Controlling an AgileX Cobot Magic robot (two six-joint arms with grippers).
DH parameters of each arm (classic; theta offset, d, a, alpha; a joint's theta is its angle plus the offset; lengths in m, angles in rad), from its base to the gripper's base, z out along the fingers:
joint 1: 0 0.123 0 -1.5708
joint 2: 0.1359 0 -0.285 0
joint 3: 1.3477 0 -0.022 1.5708
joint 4: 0 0.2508 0 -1.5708
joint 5: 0 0 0.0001 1.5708
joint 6: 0 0.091 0 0
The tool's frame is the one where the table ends.
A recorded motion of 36 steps. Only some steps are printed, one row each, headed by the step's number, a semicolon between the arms.
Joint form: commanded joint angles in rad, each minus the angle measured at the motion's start. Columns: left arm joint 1, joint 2, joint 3, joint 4, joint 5, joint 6; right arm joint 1, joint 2, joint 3, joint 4, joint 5, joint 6.
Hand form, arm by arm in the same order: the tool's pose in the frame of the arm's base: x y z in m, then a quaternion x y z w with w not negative. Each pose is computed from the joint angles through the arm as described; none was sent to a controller.
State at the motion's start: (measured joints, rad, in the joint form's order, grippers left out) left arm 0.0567 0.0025 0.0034 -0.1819 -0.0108 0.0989; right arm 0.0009 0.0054 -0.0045 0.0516 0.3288 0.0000
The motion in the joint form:
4: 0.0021 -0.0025 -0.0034 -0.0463 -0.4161 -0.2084; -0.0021 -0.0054 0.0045 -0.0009 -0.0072 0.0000
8: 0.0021 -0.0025 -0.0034 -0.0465 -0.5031 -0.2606; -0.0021 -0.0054 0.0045 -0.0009 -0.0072 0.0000
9: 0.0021 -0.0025 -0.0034 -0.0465 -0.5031 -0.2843; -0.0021 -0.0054 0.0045 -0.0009 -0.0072 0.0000
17: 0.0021 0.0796 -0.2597 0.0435 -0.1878 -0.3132; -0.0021 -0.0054 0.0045 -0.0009 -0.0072 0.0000
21: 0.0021 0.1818 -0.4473 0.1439 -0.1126 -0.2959; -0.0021 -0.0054 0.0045 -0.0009 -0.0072 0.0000
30: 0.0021 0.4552 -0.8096 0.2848 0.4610 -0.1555; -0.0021 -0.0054 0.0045 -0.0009 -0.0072 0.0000
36: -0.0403 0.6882 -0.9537 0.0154 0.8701 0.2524; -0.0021 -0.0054 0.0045 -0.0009 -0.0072 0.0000
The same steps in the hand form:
4: 0.0444 0.0111 0.2491 -0.13472 0.49125 -0.08747 0.85608; 0.0540 0.0014 0.1842 0.01438 0.78468 0.02081 0.61938
8: 0.0401 0.0125 0.2556 -0.14618 0.44969 -0.10681 0.87465; 0.0540 0.0014 0.1842 0.01438 0.78468 0.02081 0.61938
9: 0.0401 0.0125 0.2556 -0.15149 0.44792 -0.11717 0.87332; 0.0540 0.0014 0.1842 0.01438 0.78468 0.02081 0.61938
17: 0.0398 0.0048 0.3109 -0.11850 0.51468 -0.11609 0.84118; 0.0540 0.0014 0.1842 0.01438 0.78468 0.02081 0.61938
21: 0.0390 0.0027 0.3598 -0.07845 0.51707 -0.07366 0.84915; 0.0540 0.0014 0.1842 0.01438 0.78468 0.02081 0.61938
30: 0.0724 0.0083 0.4070 -0.02378 0.71109 0.04921 0.70098; 0.0540 0.0014 0.1842 0.01438 0.78468 0.02081 0.61938
36: 0.1144 -0.0096 0.3948 0.12851 0.85073 0.01157 0.50952; 0.0540 0.0014 0.1842 0.01438 0.78468 0.02081 0.61938

